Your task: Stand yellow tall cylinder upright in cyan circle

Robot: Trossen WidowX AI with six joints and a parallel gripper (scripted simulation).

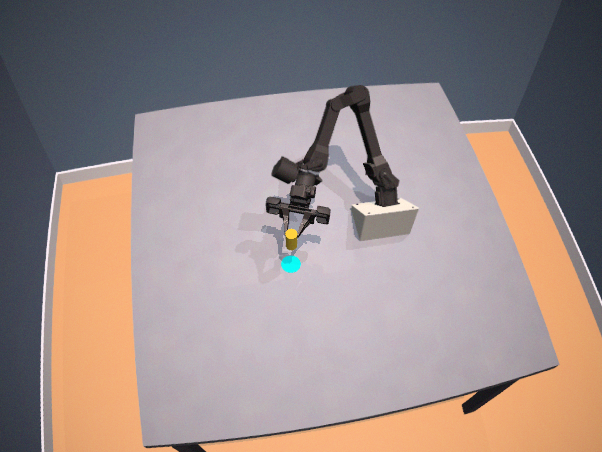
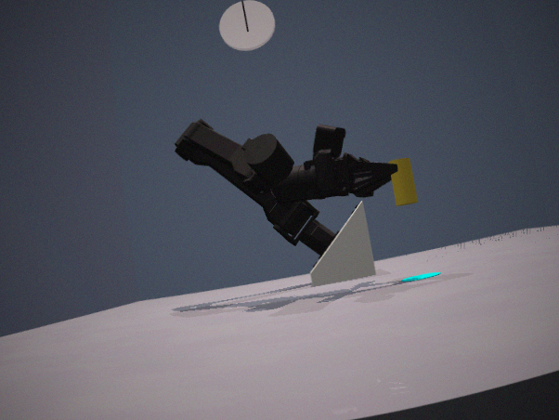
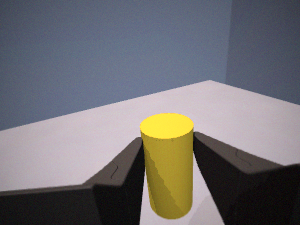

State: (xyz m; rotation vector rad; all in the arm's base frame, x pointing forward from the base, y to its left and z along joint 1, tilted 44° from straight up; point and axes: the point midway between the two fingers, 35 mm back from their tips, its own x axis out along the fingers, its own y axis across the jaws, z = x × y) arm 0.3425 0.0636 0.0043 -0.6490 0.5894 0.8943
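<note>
My gripper tip is 16 cm above the cyan circle. Round my gripper tip: yellow tall cylinder: 2 cm below.
</note>
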